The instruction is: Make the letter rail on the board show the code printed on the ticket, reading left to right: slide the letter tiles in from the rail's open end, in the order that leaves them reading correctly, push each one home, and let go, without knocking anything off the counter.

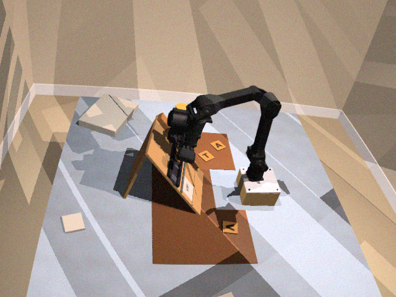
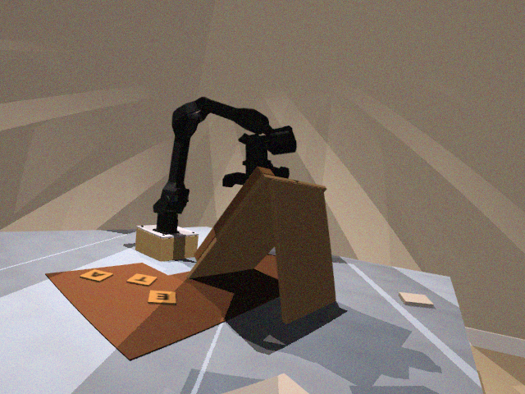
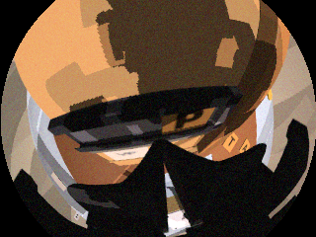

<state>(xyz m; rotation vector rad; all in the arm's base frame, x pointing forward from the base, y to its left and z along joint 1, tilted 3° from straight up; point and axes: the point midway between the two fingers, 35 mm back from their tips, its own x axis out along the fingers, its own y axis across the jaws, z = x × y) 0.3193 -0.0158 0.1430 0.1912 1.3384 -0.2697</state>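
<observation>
The orange letter tile is 220 mm to the left of my gripper tip, 170 mm below it and 170 mm behind it. From my gripper tip the other things lie so: brown mat: 180 mm below, 130 mm behind, 10 mm to the right; then white ticket: 90 mm below, 70 mm to the left, 20 mm behind; then pale square: 420 mm ahead, 170 mm below, 140 mm to the left.
</observation>
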